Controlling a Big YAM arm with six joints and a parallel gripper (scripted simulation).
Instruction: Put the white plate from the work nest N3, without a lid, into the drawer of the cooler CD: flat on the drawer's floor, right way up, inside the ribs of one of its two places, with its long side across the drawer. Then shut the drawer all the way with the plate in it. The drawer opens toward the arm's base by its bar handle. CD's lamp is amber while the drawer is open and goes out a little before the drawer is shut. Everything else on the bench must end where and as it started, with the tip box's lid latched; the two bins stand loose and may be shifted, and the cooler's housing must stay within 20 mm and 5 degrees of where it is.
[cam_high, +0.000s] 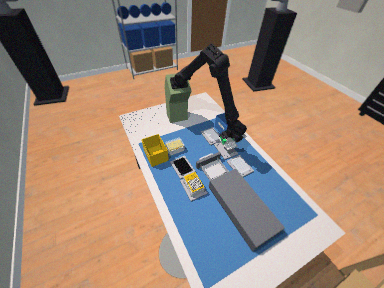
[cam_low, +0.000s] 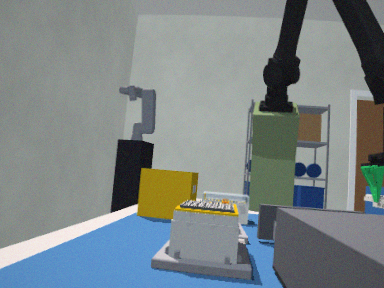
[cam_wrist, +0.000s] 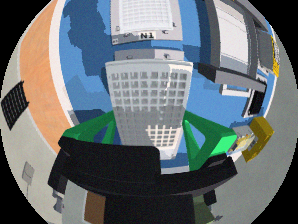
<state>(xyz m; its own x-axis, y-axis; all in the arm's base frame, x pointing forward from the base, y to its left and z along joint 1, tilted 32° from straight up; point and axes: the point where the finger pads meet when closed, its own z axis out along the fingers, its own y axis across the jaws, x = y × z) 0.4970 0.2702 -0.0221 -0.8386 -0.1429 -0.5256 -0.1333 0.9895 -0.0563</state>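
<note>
The drawer lies 21 cm ahead of my hand, 15 cm to the right of it and 7 cm below it. From my hand the other things lie so: grey cooler CD (33 cm ahead, 13 cm to the right, 6 cm below); white plate (right at my hand); blue bin (21 cm behind, 9 cm to the left, 6 cm below).
</note>
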